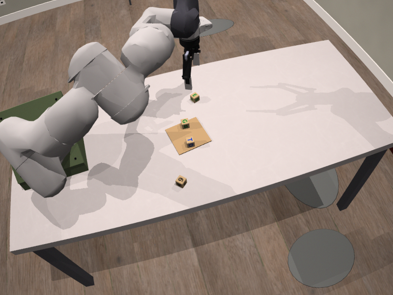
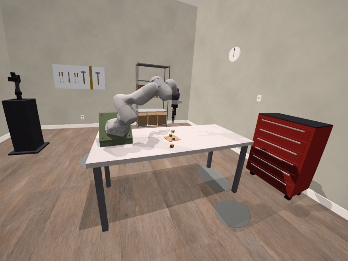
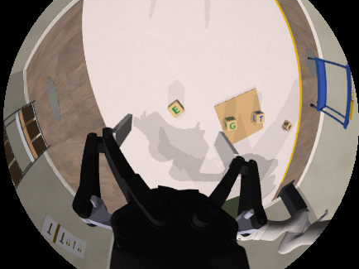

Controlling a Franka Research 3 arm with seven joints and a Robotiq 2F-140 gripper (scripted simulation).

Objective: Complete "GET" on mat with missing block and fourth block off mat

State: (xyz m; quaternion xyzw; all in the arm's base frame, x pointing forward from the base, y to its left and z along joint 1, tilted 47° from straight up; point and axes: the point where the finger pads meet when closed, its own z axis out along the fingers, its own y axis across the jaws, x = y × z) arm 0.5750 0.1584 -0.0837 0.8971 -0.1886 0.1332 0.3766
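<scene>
Right now the E block is 13 cm below my hand. Also, from my hand: tan mat: 18 cm to the right, 15 cm below, 7 cm behind; T block: 23 cm to the right, 13 cm below, 8 cm behind; G block: 13 cm to the right, 13 cm below, 7 cm behind.
</scene>
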